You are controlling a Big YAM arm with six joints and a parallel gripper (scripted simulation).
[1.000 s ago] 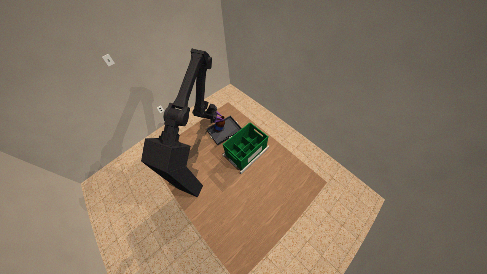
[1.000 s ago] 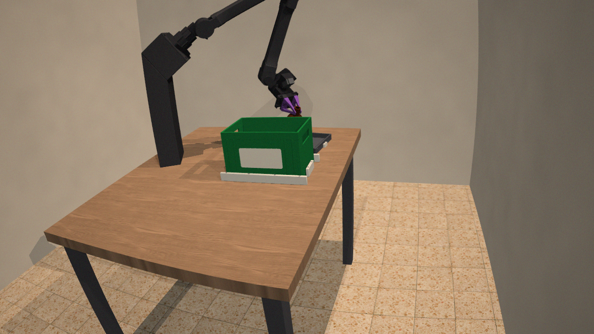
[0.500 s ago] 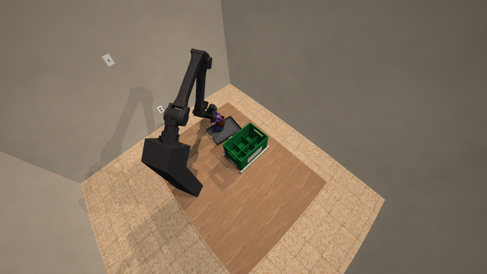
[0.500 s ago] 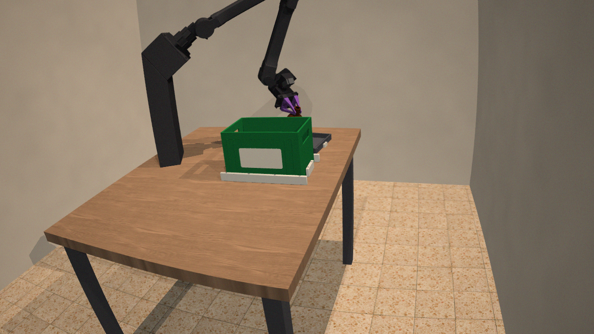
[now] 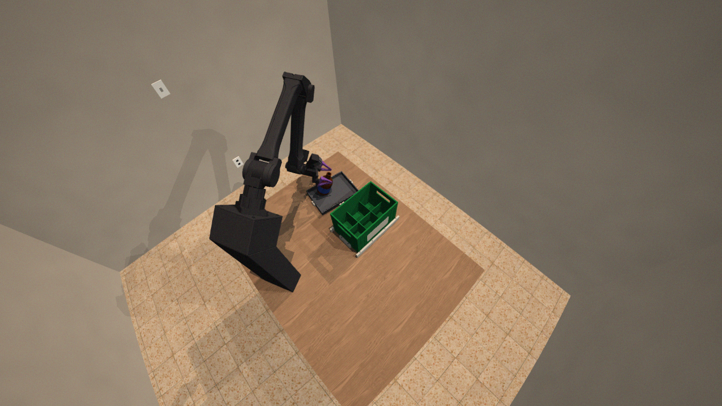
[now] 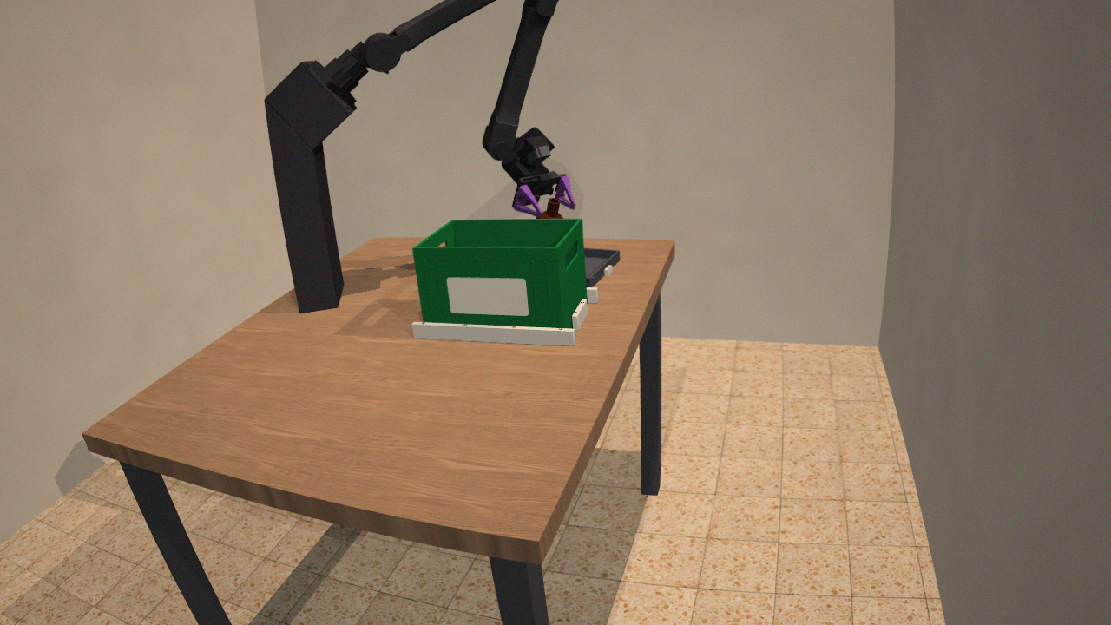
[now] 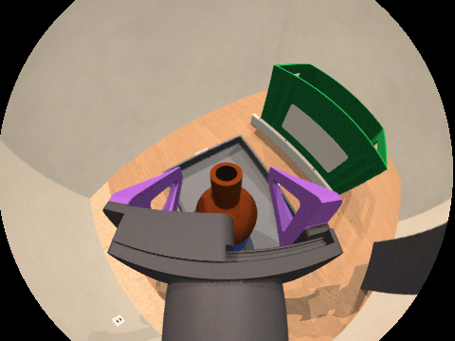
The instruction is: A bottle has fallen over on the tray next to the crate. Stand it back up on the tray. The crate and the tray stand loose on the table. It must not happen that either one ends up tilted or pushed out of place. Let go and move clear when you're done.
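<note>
Right now the brown bottle is 50 mm below my hand and 30 mm behind it. Also, from my hand: green crate 270 mm to the right, 110 mm ahead, 60 mm below; then tray 130 mm below, 10 mm to the right, 10 mm behind.
</note>
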